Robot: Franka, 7 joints.
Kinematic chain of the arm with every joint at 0, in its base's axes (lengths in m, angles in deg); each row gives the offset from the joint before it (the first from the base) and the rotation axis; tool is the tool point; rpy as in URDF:
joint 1: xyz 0 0 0.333 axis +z
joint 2: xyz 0 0 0 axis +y
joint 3: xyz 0 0 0.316 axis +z
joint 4: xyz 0.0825 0 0 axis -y
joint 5: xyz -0.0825 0 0.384 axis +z
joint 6: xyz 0 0 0 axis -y
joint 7: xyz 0.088 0 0 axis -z
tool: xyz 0 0 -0.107 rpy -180 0 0
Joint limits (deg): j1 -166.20..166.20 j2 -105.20..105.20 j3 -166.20..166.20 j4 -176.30..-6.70 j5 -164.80..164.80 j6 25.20..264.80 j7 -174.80..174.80
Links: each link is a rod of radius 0.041 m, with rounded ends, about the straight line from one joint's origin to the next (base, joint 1, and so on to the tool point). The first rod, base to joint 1, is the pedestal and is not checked.
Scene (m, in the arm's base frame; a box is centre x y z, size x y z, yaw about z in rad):
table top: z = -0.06
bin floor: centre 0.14 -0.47 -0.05 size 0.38 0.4 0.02 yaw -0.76
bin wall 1: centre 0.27 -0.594 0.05 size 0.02 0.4 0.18 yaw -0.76
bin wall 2: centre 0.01 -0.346 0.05 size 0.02 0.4 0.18 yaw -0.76
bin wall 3: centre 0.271 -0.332 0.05 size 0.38 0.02 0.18 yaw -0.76
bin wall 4: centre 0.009 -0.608 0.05 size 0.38 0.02 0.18 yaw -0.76
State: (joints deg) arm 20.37 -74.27 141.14 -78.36 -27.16 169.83 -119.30
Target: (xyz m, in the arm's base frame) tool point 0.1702 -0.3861 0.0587
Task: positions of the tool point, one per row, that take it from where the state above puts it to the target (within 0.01 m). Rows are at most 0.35 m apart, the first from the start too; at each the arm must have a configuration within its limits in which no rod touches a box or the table.
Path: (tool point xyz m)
1: -0.6600 0.3448 0.1916
2: -0.4678 0.5590 0.3373
3: -0.1860 0.6569 0.4668
4: 0.1189 0.6082 0.5560
5: 0.3694 0.4246 0.5885
6: 0.5031 0.1585 0.5601
7: 0.4944 -0.1120 0.4801
8: 0.3640 -0.3098 0.3690
9: 0.1702 -0.3861 0.2533
10: 0.1732 -0.3959 0.1927
11: 0.1731 -0.3964 0.1272
12: 0.1702 -0.3861 0.0587

